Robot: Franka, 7 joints.
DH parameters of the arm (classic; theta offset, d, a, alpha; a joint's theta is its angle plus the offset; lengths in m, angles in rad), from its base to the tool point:
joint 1: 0 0.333 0 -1.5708
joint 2: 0 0 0 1.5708
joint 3: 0 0.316 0.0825 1.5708
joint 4: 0 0 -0.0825 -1.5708
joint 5: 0 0.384 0 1.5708
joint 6: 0 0 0.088 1.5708
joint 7: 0 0.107 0 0
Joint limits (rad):
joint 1: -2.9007..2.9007
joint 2: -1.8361..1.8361
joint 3: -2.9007..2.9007
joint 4: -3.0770..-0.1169
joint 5: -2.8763..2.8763
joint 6: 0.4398..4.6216
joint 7: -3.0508..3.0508
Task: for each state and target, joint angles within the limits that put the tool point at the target. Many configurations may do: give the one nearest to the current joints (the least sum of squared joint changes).
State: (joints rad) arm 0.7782 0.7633 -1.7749 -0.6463 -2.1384 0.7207 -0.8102
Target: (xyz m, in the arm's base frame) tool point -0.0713 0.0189 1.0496
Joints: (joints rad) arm 0.7648 0.0828 -1.9014 -0.1354 -2.1895 0.8280 -0.8102
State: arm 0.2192 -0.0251 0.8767 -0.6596 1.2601 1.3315 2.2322
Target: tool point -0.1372 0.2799 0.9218
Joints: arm 0.3528 -0.2232 0.8879 -0.7616 1.1096 0.5911 2.2322
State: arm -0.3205 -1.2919 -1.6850 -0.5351 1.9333 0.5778 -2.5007
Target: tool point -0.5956 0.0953 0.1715
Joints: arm -0.8317 -1.7300 -2.1216 -1.2289 1.4749 0.4398 -2.5007
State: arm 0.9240 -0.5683 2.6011 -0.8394 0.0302 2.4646 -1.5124
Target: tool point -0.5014 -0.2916 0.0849
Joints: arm 0.9525 -0.8356 2.7200 -1.8133 0.0361 2.0934 -1.5124
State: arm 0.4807 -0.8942 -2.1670 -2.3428 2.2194 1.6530 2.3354
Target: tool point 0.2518 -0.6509 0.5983
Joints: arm 1.0141 -0.7620 -1.8926 -1.5263 2.3502 1.7711 2.3354
